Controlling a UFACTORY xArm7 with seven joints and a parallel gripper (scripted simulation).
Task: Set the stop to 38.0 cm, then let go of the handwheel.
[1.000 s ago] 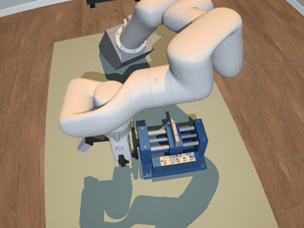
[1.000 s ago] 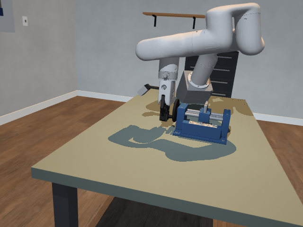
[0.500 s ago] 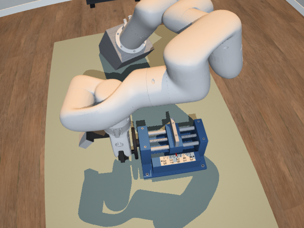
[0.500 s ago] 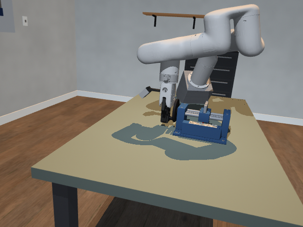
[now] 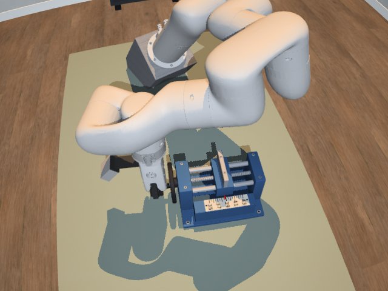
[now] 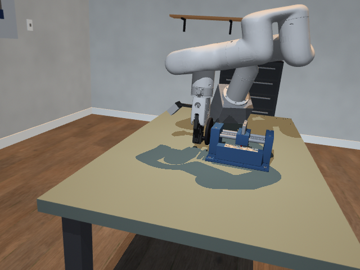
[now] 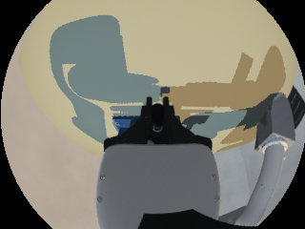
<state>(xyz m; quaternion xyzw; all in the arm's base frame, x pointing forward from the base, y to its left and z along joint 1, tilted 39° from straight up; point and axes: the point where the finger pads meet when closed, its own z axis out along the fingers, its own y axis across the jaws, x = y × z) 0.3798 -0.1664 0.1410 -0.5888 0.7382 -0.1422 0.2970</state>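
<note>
My hand is 2 cm to the right of the handwheel, 1 cm below it and 1 cm short of it. From my hand the other things lie so: stop plate: 15 cm to the left, 5 cm ahead, 5 cm above.
</note>
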